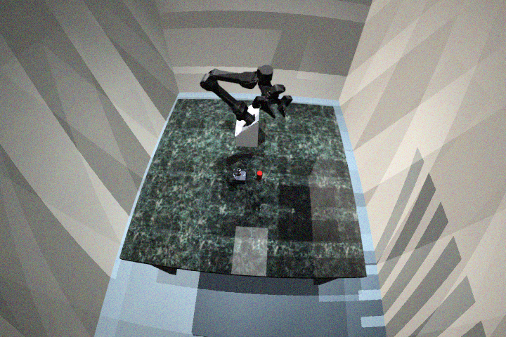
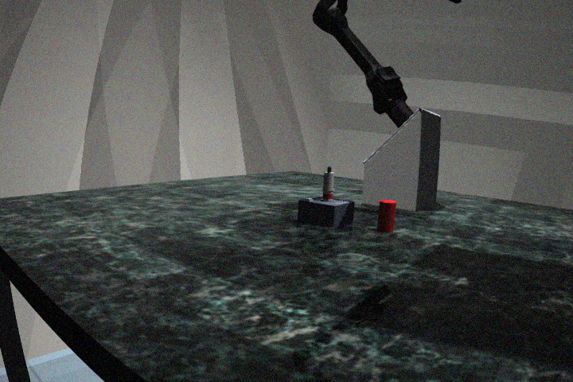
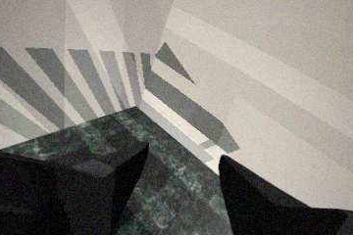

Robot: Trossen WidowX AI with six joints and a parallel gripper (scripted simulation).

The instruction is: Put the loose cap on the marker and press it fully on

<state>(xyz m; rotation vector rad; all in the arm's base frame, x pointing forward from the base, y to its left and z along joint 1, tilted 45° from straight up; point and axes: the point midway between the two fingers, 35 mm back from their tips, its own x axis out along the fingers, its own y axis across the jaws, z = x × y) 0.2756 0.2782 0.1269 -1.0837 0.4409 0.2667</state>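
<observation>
Now: gripper tip 7 cm to the left of the red cap and 46 cm above it. Round my gripper tip: dark holder block (19 cm to the right, 47 cm below).
</observation>
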